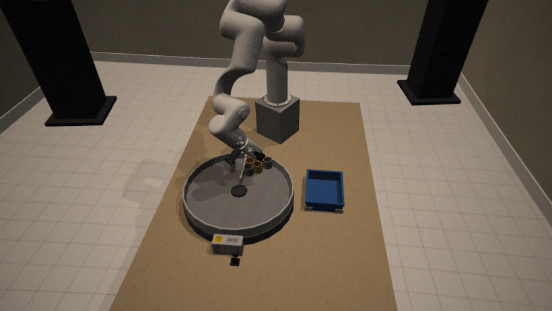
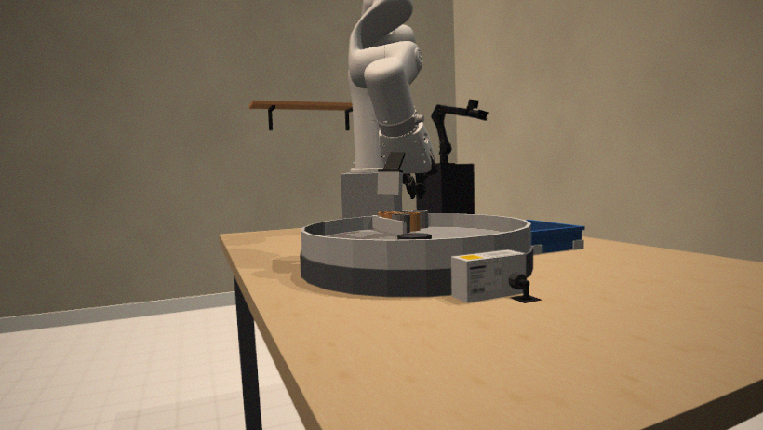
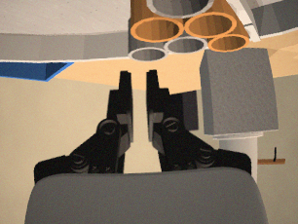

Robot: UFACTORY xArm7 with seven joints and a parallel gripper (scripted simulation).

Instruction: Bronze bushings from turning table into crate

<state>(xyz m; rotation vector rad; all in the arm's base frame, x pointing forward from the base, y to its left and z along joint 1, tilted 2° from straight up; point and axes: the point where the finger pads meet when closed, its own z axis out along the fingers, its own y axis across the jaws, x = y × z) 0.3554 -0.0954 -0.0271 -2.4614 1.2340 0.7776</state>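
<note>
Right now my hand is 260 mm to the right of the blue crate, 120 mm above it and 90 mm short of it. Round my hand: grey turning table (100 mm ahead, 90 mm below, 80 mm to the right).
</note>
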